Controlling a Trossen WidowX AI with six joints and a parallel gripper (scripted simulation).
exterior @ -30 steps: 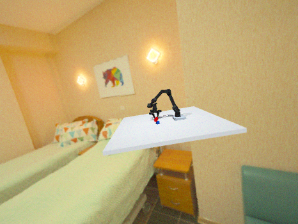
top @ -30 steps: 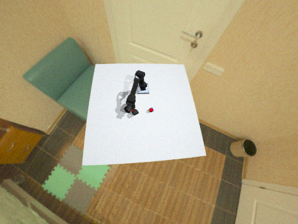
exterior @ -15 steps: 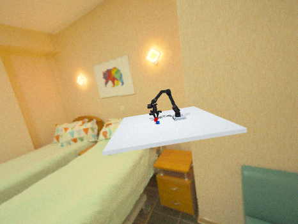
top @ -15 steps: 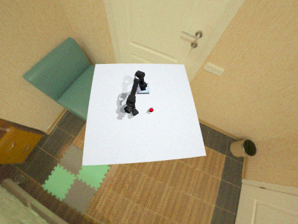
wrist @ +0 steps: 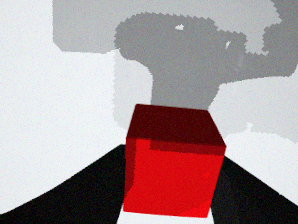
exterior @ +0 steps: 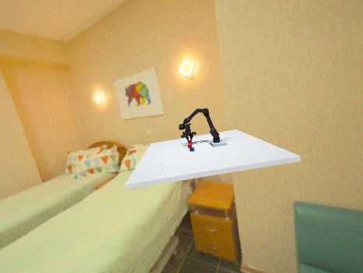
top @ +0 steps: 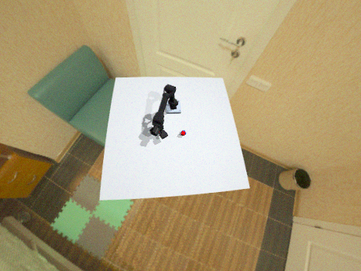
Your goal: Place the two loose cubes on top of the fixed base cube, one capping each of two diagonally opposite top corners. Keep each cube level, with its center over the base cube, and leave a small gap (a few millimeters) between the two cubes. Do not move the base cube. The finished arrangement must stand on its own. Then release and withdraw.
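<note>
My gripper tip is 220 mm to the right of the blue cube, 40 mm short of it and 30 mm above it.
</note>
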